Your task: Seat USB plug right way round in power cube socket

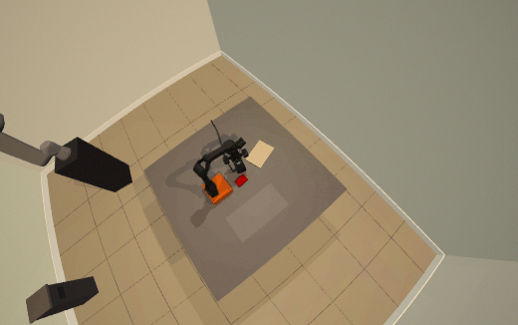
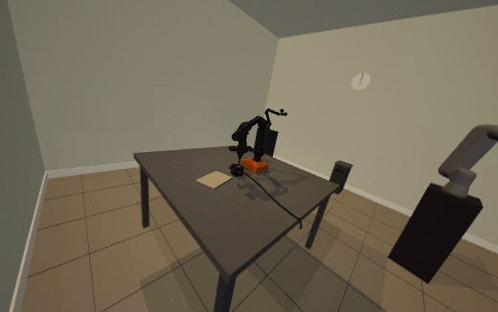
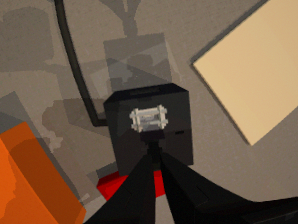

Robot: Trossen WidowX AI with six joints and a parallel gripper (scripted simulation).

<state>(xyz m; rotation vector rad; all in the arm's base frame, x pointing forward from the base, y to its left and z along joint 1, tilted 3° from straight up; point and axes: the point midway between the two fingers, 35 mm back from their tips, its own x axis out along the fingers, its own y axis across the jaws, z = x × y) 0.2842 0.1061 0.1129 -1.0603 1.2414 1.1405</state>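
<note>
Right now my gripper tip is 2 cm above the USB plug. From my gripper tip the other things lie so: red block (13 cm below, 11 cm to the right, 5 cm behind); then flat tan pad (20 cm ahead, 13 cm below, 2 cm to the left).
</note>
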